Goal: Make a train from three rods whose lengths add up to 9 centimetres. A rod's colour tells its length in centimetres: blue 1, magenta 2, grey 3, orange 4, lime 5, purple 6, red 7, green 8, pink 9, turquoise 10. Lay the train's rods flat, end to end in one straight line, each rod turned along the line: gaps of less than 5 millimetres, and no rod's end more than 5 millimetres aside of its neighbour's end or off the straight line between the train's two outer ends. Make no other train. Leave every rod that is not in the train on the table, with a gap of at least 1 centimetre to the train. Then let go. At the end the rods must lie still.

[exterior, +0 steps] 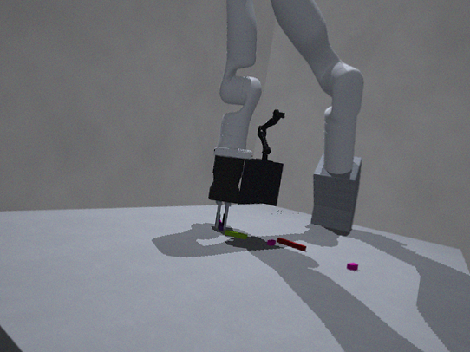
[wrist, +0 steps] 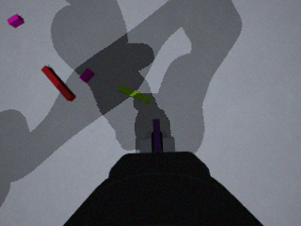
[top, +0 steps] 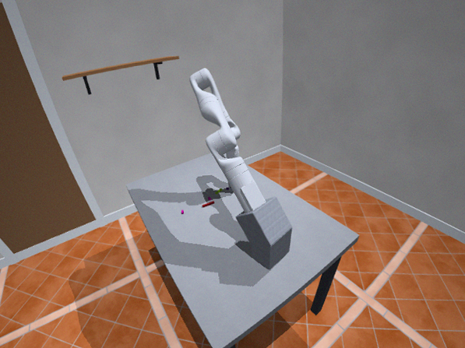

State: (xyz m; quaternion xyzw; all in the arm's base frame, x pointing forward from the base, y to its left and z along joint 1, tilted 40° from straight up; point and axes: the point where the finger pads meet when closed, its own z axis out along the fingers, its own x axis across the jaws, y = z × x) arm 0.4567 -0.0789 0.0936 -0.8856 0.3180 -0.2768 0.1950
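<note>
My gripper is now 1 cm above the purple rod. From my hand the other things lie so: blue rod: 3 cm behind, 5 cm to the right, 1 cm below; lime rod: 1 cm ahead, 7 cm to the left, 1 cm below; red rod: 7 cm behind, 17 cm to the left, 1 cm below.
</note>
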